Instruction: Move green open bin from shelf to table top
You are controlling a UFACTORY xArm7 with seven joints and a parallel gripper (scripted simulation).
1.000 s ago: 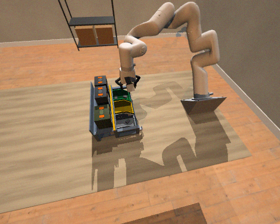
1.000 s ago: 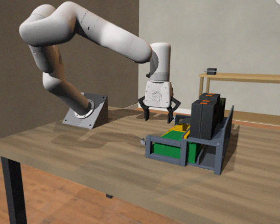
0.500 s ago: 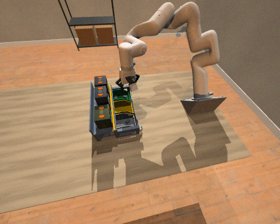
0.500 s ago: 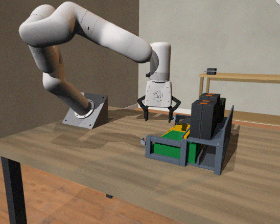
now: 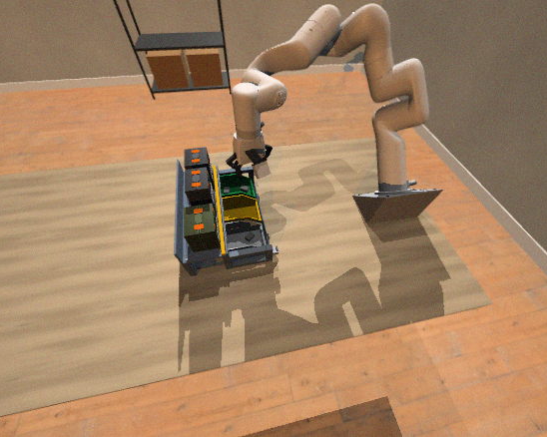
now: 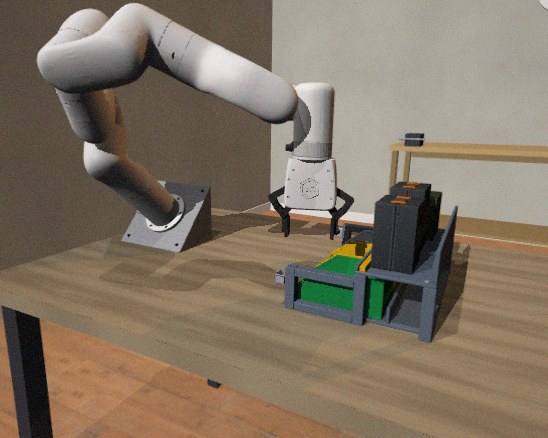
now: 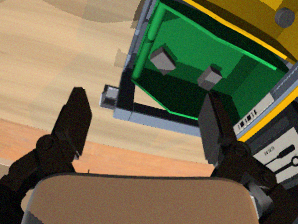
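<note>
The green open bin lies 80 mm ahead of my hand and 90 mm below it. Also, from my hand: yellow bin: 80 mm ahead, 110 mm to the left, 90 mm below; then grey bin: 90 mm ahead, 220 mm to the left, 90 mm below.
</note>
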